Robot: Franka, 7 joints.
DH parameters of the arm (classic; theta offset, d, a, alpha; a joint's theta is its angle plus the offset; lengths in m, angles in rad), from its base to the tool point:
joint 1: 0 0.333 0 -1.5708
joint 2: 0 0 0 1.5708
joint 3: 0 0.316 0.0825 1.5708
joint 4: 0 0 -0.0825 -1.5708
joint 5: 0 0.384 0 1.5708
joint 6: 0 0 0.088 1.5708
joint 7: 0 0.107 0 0
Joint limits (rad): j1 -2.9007..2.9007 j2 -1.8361..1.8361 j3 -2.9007..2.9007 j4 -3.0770..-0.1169 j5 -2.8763..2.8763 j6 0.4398..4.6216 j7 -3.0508..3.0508
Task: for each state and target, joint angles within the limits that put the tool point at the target. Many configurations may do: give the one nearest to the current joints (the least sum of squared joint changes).
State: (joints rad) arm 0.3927 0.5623 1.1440 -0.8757 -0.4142 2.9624 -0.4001
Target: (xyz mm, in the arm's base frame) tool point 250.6 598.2 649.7
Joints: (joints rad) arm 0.1593 0.2861 1.1065 -1.6867 -0.4941 2.9788 -0.4001
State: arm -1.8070 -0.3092 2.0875 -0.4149 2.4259 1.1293 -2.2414
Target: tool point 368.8 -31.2 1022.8
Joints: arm -2.1854 -0.0493 1.7564 -0.9910 2.3759 1.1943 -2.2414
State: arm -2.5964 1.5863 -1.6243 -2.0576 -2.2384 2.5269 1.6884
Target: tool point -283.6 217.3 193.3
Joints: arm -2.0041 1.3238 -1.3705 -2.6412 -2.2909 2.8965 1.6884
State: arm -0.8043 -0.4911 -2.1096 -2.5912 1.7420 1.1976 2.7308
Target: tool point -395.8 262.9 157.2
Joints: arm -1.2842 -0.6667 -2.7211 -2.3476 1.8710 1.3598 2.7308
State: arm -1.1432 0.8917 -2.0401 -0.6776 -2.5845 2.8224 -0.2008
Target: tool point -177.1 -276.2 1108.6
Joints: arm -1.1870 0.4915 -2.2606 -0.6054 -2.5971 2.6929 -0.2008
